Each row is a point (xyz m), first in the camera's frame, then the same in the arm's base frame.
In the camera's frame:
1: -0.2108 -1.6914 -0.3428
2: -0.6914 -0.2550 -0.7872
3: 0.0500 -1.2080 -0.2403
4: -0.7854 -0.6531 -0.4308
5: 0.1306 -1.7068 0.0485
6: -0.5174 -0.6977 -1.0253
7: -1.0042 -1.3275 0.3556
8: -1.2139 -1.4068 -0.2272
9: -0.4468 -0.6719 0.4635
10: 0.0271 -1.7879 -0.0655
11: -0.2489 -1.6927 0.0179
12: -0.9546 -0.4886 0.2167
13: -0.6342 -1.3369 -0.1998
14: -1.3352 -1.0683 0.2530
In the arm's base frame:
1: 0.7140 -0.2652 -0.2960
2: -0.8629 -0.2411 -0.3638
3: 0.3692 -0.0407 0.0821
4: -0.4377 -0.5625 -0.2624
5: 0.9233 -0.1933 0.1741
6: -0.4587 -0.0251 -0.6340
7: 0.3084 -1.2549 0.0291
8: 0.1802 -1.1262 -0.5683
9: -0.1060 -0.7641 0.6117
10: 0.9402 -0.2287 0.0045
11: 0.7900 -0.4912 -0.0226
12: -0.4854 -1.0306 0.2411
13: 0.2945 -0.6491 -0.2506
14: -0.0541 -1.4419 -0.1152

